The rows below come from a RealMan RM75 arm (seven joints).
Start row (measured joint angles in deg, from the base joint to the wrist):
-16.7, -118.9, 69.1, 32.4, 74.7, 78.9, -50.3
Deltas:
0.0, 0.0, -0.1, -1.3, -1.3, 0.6, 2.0
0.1, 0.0, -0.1, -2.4, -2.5, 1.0, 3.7
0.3, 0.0, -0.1, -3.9, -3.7, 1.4, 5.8
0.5, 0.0, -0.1, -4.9, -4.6, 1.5, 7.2
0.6, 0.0, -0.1, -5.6, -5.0, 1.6, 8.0
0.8, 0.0, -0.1, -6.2, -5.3, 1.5, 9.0
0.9, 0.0, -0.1, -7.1, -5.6, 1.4, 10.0
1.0, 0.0, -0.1, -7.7, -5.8, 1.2, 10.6
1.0, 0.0, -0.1, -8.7, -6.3, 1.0, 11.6
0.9, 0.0, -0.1, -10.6, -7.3, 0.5, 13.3
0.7, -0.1, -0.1, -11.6, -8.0, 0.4, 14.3
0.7, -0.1, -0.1, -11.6, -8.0, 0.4, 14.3
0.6, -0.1, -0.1, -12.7, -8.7, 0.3, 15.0
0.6, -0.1, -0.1, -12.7, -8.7, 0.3, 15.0
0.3, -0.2, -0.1, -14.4, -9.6, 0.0, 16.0
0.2, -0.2, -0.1, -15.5, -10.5, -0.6, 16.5
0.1, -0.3, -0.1, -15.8, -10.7, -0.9, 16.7
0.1, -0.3, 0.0, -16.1, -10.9, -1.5, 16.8
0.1, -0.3, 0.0, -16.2, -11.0, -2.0, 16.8
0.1, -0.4, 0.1, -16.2, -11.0, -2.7, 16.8
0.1, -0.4, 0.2, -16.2, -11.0, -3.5, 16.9
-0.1, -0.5, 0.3, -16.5, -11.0, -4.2, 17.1
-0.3, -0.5, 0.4, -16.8, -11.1, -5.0, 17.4
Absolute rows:
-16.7, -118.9, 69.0, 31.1, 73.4, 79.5, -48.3
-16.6, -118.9, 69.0, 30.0, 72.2, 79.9, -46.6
-16.4, -118.9, 69.0, 28.5, 71.0, 80.3, -44.5
-16.2, -118.9, 69.0, 27.5, 70.1, 80.4, -43.1
-16.1, -118.9, 69.0, 26.8, 69.7, 80.5, -42.3
-15.9, -118.9, 69.0, 26.2, 69.4, 80.4, -41.3
-15.8, -118.9, 69.0, 25.3, 69.1, 80.3, -40.3
-15.7, -118.9, 69.0, 24.7, 68.9, 80.1, -39.7
-15.7, -118.9, 69.0, 23.7, 68.4, 79.9, -38.7
-15.8, -118.9, 69.0, 21.8, 67.4, 79.4, -37.0
-16.0, -119.0, 69.0, 20.8, 66.7, 79.3, -36.0
-16.0, -119.0, 69.0, 20.8, 66.7, 79.3, -36.0
-16.1, -119.0, 69.0, 19.7, 66.0, 79.2, -35.3
-16.1, -119.0, 69.0, 19.7, 66.0, 79.2, -35.3
-16.4, -119.1, 69.0, 18.0, 65.1, 78.9, -34.3
-16.5, -119.1, 69.0, 16.9, 64.2, 78.3, -33.8
-16.6, -119.2, 69.0, 16.6, 64.0, 78.0, -33.6
-16.6, -119.2, 69.1, 16.3, 63.8, 77.4, -33.5
-16.6, -119.2, 69.1, 16.2, 63.7, 76.9, -33.5
-16.6, -119.3, 69.2, 16.2, 63.7, 76.2, -33.5
-16.6, -119.3, 69.3, 16.2, 63.7, 75.4, -33.4
-16.8, -119.4, 69.4, 15.9, 63.7, 74.7, -33.2
-17.0, -119.4, 69.5, 15.6, 63.6, 73.9, -32.9

